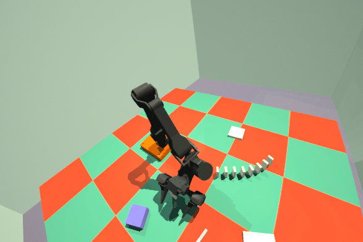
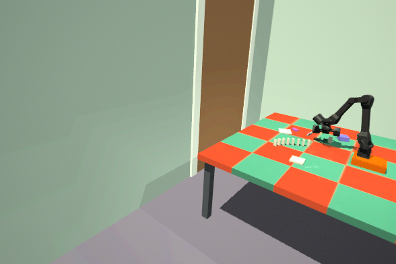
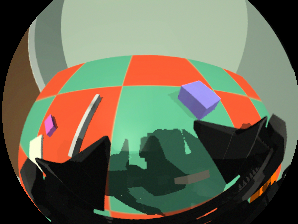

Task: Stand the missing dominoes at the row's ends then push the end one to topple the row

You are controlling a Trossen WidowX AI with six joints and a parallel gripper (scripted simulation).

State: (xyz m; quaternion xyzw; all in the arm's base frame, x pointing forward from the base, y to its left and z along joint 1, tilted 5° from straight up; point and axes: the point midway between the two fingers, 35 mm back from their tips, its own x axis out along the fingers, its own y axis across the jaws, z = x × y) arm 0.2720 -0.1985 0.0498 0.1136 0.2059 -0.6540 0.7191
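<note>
My gripper tip is 12 cm short of the thin stick, 5 cm above it and 4 cm to the left of it. The rest, counted from my gripper tip: purple block: 11 cm behind, 10 cm to the right, 4 cm below; white card: 52 cm to the left, 5 cm below, 5 cm ahead; small purple piece: 24 cm ahead, 5 cm below, 3 cm to the right.
</note>
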